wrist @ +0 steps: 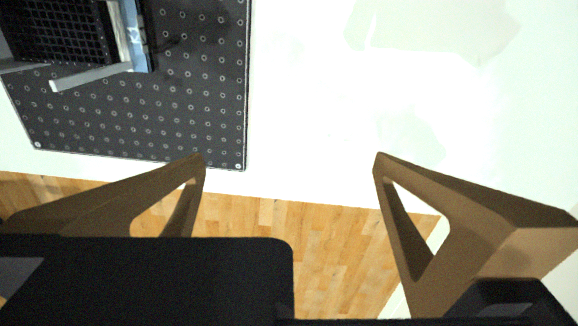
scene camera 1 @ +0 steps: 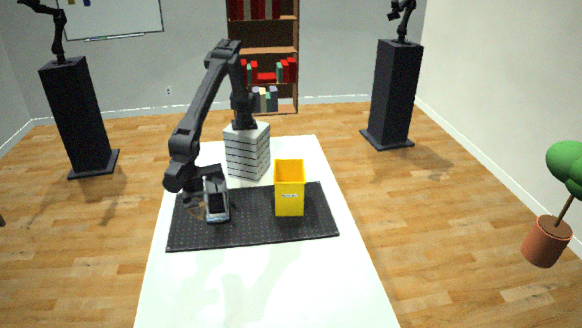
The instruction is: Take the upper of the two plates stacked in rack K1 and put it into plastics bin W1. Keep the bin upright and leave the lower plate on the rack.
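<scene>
Rack K1 (scene camera 1: pixel 217 219) (wrist: pixel 134 30) has a grey-white frame and a blue front strip. It stands on the left part of the black mat and shows at the top left of the wrist view. A black plate with a grid of wells (scene camera 1: pixel 216 204) (wrist: pixel 60 32) lies in it; I cannot make out the lower plate separately. Yellow plastics bin W1 (scene camera 1: pixel 289 206) stands upright and open-topped on the mat, right of the rack; it does not show in the wrist view. My gripper (scene camera 1: pixel 195 210) (wrist: pixel 289 161) is open and empty, left of the rack in the scene view, its tan fingers wide apart.
The black perforated mat (scene camera 1: pixel 255 227) (wrist: pixel 195 82) lies on the white table (scene camera 1: pixel 260 300) (wrist: pixel 310 100). A white block with dark stripes (scene camera 1: pixel 242 152) stands behind the mat, below the arm's base. The bin's tall walls rise beside the rack. Wooden floor shows beyond the table edge.
</scene>
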